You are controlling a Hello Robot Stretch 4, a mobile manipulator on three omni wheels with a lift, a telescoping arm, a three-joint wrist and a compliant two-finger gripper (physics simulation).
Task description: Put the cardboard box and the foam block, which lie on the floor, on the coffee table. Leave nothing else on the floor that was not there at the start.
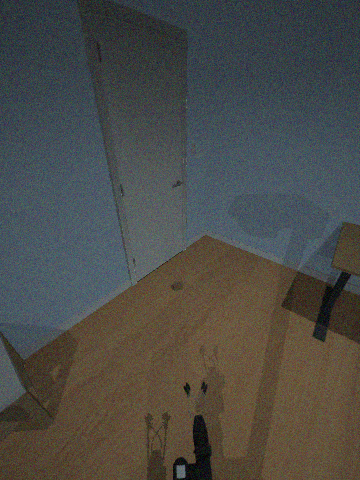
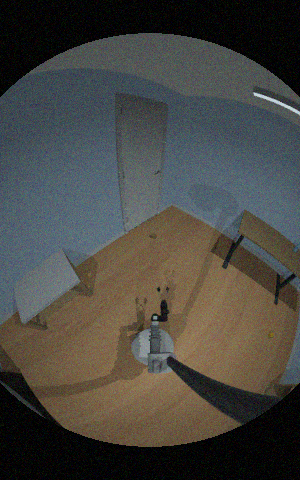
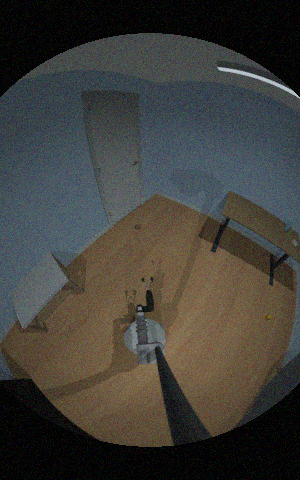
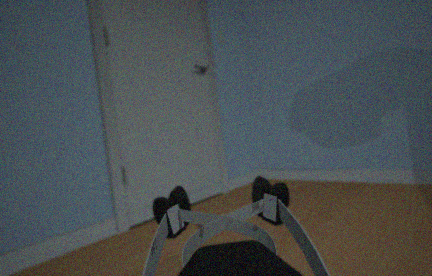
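A small brown object (image 1: 177,286) (image 2: 152,236) (image 3: 137,227) lies on the floor near the door; it is too small and dark to tell whether it is the cardboard box. A small yellow object (image 2: 271,335) (image 3: 268,317) lies on the floor at the right; I cannot tell whether it is the foam block. The low table with a pale top (image 1: 7,380) (image 2: 47,287) (image 3: 40,290) stands at the left by the wall. My gripper (image 1: 195,388) (image 2: 163,289) (image 3: 147,279) (image 4: 220,196) is open and empty, in front of the base and well short of the brown object.
A closed door (image 1: 145,150) (image 2: 142,160) (image 3: 115,155) (image 4: 165,100) is in the wall ahead. A wooden desk (image 1: 350,250) (image 2: 270,240) (image 3: 257,220) with dark legs stands at the right, with small items on its top. Shadows of the robot fall across the floor.
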